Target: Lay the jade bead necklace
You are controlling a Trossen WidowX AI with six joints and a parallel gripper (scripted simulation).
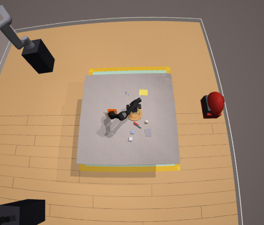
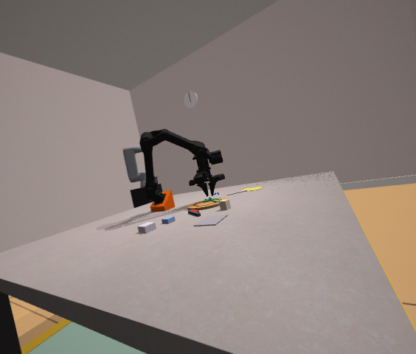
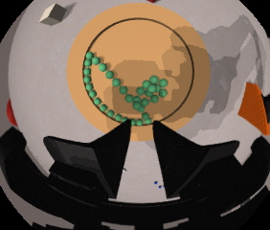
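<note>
Now: gripper tip 5 cm to the left of the round wooden bead board, 2 cm above it and 1 cm short of it. Also, from my gripper tip: beige cube (18 cm to the right, 15 cm ahead, 2 cm below); then red-handled tool (21 cm to the right, 3 cm below, 2 cm ahead); then yellow sheet (25 cm to the left, 15 cm ahead, 3 cm below).
</note>
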